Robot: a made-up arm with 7 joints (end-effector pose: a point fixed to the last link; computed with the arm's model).
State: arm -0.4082 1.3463 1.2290 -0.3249 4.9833 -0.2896 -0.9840
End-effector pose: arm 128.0 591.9 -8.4 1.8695 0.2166 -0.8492
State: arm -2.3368 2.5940 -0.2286 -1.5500 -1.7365 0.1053 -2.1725
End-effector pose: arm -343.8 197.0 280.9 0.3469 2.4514 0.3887
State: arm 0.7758 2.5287 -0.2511 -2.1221 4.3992 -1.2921 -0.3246
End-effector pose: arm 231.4 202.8 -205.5 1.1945 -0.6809 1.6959
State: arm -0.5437 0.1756 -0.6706 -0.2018 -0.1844 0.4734 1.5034
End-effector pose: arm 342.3 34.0 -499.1 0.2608 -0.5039 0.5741
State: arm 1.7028 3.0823 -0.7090 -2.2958 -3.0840 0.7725 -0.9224
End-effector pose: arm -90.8 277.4 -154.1 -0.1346 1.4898 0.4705
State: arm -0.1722 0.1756 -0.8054 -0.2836 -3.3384 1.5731 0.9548
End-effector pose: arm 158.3 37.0 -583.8 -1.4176 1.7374 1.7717
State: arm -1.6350 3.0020 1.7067 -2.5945 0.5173 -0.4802 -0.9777
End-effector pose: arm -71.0 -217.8 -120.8 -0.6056 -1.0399 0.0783
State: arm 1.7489 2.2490 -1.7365 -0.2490 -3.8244 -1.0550 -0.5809
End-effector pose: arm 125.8 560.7 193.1 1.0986 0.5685 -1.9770
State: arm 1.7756 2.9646 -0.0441 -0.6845 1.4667 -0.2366 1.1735
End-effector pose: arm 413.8 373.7 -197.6 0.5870 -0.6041 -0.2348
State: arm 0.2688 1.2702 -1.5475 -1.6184 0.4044 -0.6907 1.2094
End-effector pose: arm -116.7 131.2 -439.8 -0.9531 -0.0901 0.2891
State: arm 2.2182 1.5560 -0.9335 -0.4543 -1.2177 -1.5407 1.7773
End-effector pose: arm -306.8 431.9 287.3 -0.5751 2.4913 0.9294
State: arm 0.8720 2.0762 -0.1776 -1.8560 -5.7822 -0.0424 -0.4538
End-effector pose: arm 215.4 283.8 -236.1 0.4429 -0.3143 -1.7992
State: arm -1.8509 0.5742 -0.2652 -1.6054 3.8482 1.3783 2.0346
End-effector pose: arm 169.4 -189.3 402.4 -0.0675 1.8104 -0.5623
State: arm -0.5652 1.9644 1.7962 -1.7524 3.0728 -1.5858 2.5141
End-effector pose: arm -284.4 88.7 334.9 1.5697 -1.6387 1.2166
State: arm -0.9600 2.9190 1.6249 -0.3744 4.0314 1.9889 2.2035
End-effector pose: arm -464.9 99.0 374.0 -0.3660 0.0423 -0.7539
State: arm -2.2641 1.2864 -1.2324 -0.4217 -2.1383 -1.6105 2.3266
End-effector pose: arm 318.4 263.8 439.8 0.6737 -0.5730 -0.2581
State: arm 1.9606 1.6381 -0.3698 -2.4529 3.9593 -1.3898 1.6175
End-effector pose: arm -193.4 31.8 -217.5 -1.6707 0.9181 -1.5835
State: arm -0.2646 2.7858 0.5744 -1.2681 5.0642 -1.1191 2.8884
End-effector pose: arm 182.3 -70.9 493.2 0.8883 -1.2364 -0.5713
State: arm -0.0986 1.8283 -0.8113 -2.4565 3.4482 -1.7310 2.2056
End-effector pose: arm 220.3 30.5 -189.2 0.9954 0.8918 -1.8453
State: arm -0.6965 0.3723 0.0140 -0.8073 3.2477 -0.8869 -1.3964
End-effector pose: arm 533.5 94.6 -213.9 -0.3517 -0.6684 1.6259
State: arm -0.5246 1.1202 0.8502 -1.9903 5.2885 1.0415 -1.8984
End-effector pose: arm 163.1 202.2 303.0 2.0673 0.9767 0.0510
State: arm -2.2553 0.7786 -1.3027 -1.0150 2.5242 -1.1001 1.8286
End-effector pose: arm 374.2 -216.1 360.2 2.9624 0.2671 -0.3932
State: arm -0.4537 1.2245 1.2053 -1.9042 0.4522 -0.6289 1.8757
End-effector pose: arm 47.6 258.1 324.6 1.3533 2.4327 0.9909
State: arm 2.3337 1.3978 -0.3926 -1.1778 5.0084 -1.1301 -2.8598
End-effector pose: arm -454.9 281.0 93.8 0.7315 2.0213 1.5108
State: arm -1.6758 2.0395 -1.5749 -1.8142 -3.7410 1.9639 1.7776
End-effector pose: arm 363.5 211.0 115.8 -0.0773 0.7457 1.4222
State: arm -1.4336 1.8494 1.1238 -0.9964 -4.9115 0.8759 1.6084
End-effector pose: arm -223.9 404.8 323.6 2.5735 1.6215 -0.2138
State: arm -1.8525 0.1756 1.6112 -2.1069 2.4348 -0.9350 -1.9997
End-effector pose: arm 148.7 311.3 142.9 1.1723 1.5372 -2.2338
